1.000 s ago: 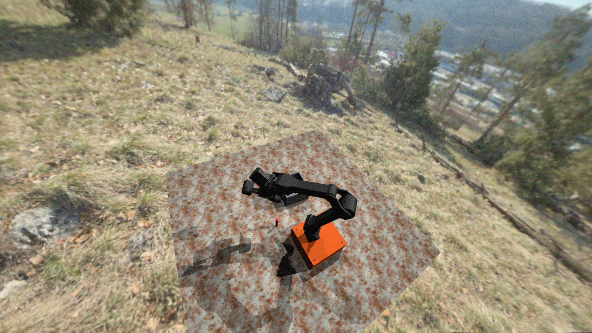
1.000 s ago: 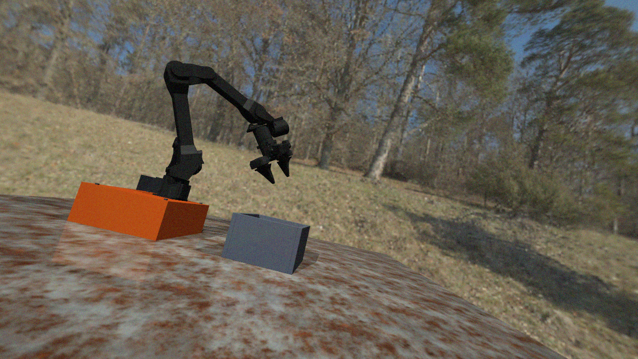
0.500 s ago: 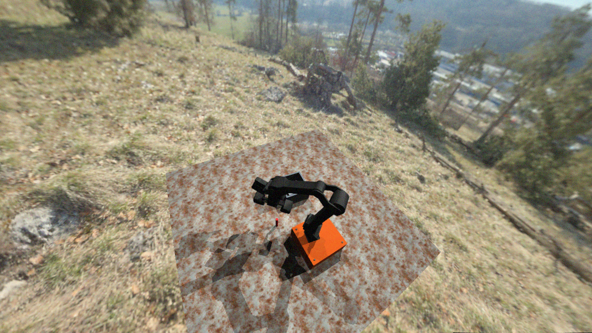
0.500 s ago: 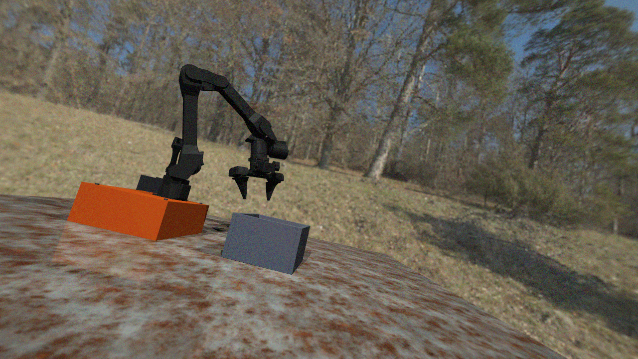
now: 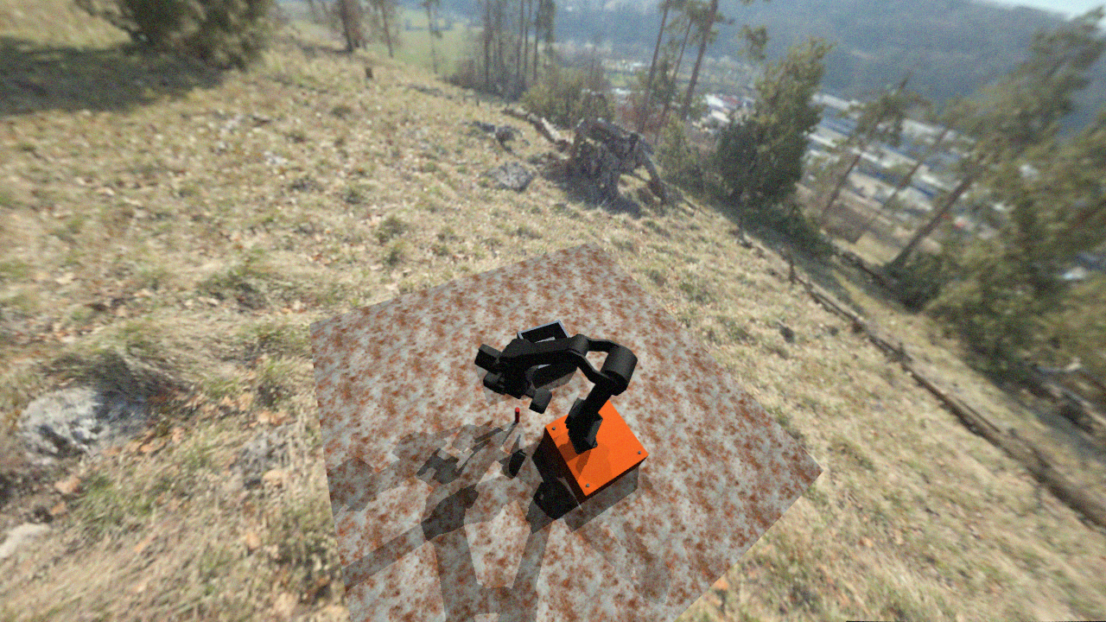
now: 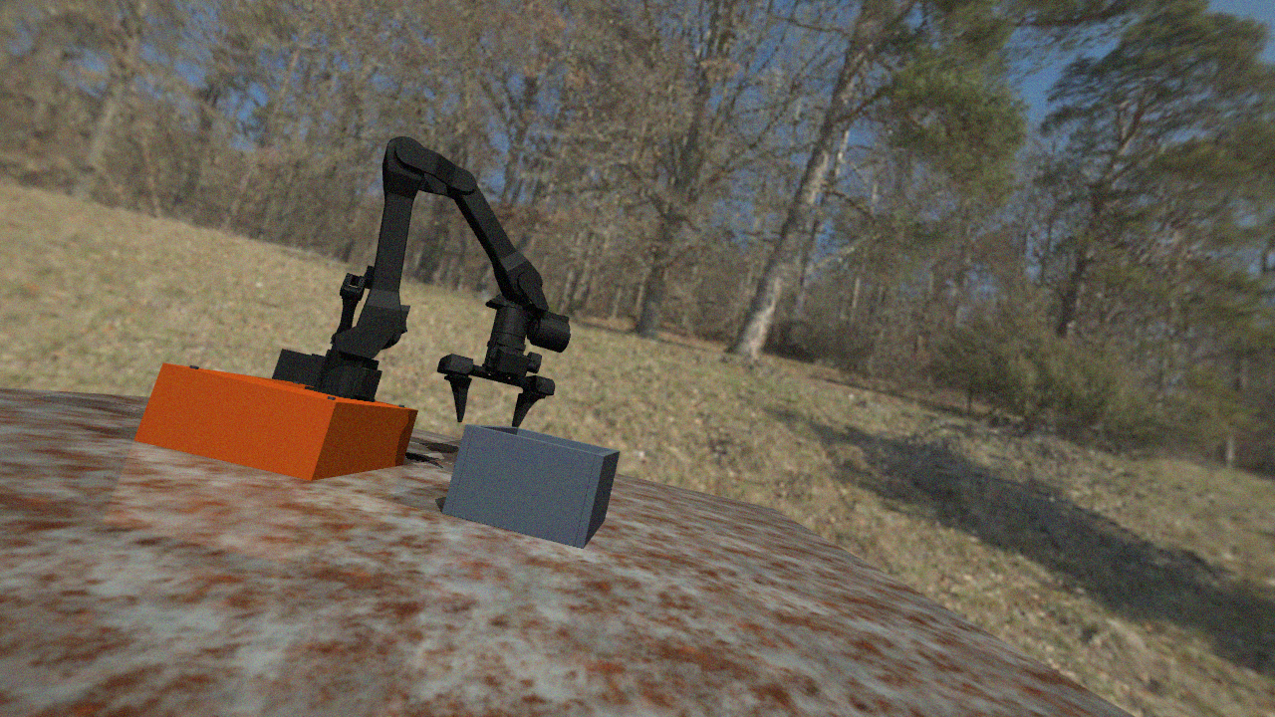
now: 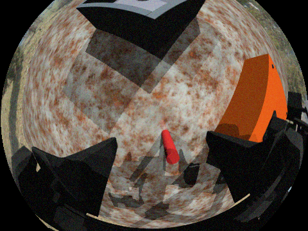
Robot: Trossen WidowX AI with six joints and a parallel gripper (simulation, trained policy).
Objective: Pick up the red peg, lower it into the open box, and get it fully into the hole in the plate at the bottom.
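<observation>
Now: the red peg 4 cm below my gripper tip, 2 cm behind it and 1 cm to the left of it. Round my gripper tip: grey box: 16 cm ahead, 15 cm to the right, 6 cm below.
</observation>
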